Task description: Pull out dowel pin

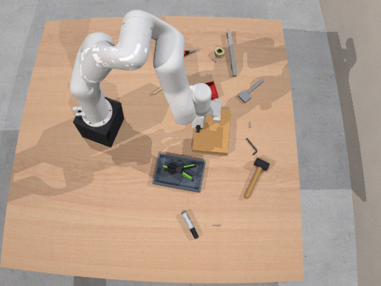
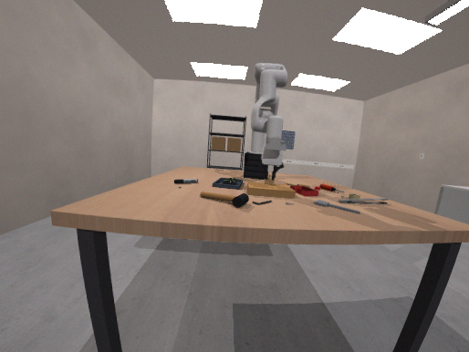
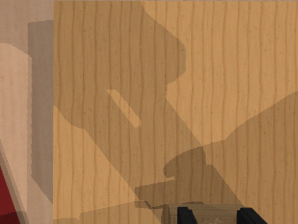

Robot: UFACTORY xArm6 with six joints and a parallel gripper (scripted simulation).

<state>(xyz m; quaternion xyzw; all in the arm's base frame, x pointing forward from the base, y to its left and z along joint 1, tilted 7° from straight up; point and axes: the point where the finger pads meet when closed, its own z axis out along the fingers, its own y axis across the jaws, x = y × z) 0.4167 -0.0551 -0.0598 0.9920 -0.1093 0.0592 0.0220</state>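
Right now my hand is 20 mm above the dowel pin. The rest, counted from my hand: small wooden block: 30 mm below; then red tray: 40 mm ahead, 170 mm to the left, 70 mm below; then dark grey tray: 110 mm behind, 190 mm to the right, 70 mm below.
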